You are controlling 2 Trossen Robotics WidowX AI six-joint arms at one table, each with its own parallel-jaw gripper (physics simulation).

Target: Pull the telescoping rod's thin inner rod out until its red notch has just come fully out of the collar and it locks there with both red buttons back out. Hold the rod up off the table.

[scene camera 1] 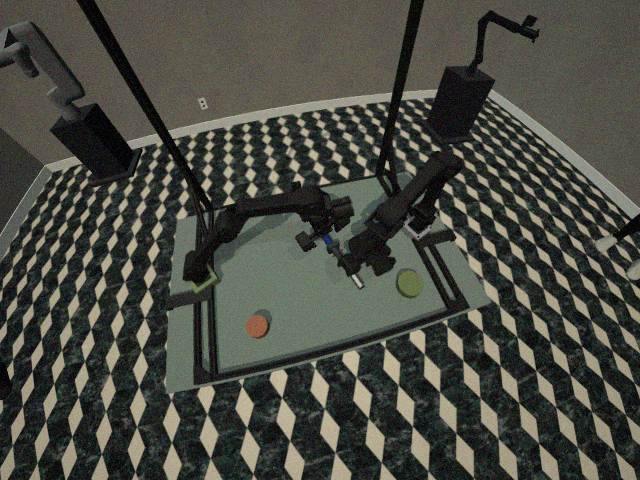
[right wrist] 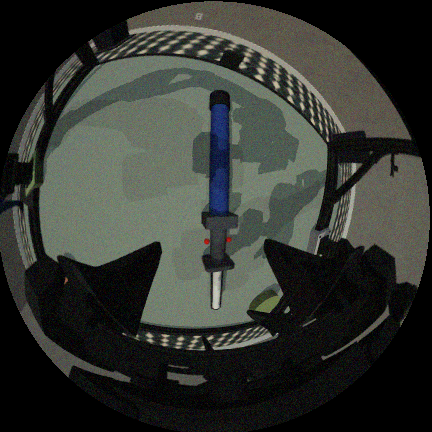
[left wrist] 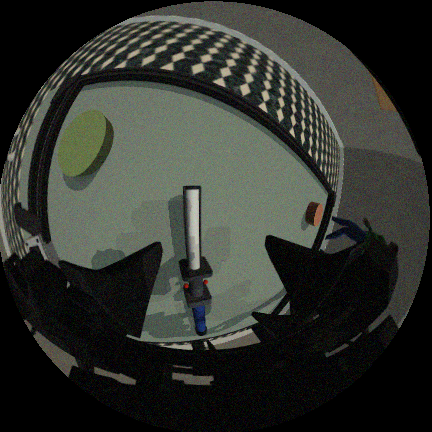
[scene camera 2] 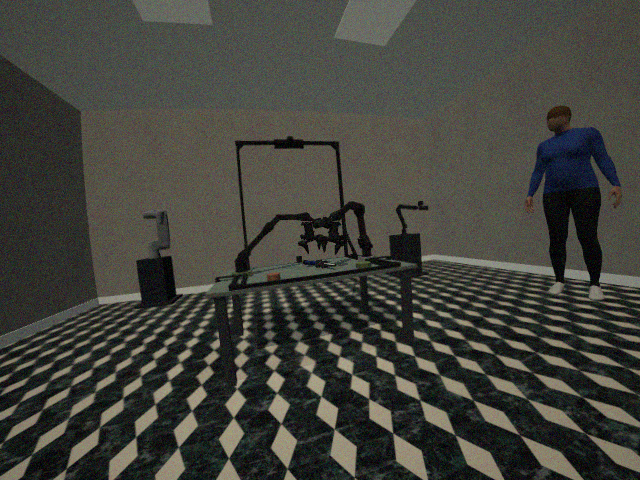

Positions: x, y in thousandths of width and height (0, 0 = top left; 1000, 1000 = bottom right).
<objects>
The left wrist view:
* left gripper: 494, 566
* right gripper: 536, 756
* telescoping rod: 457, 684
</objects>
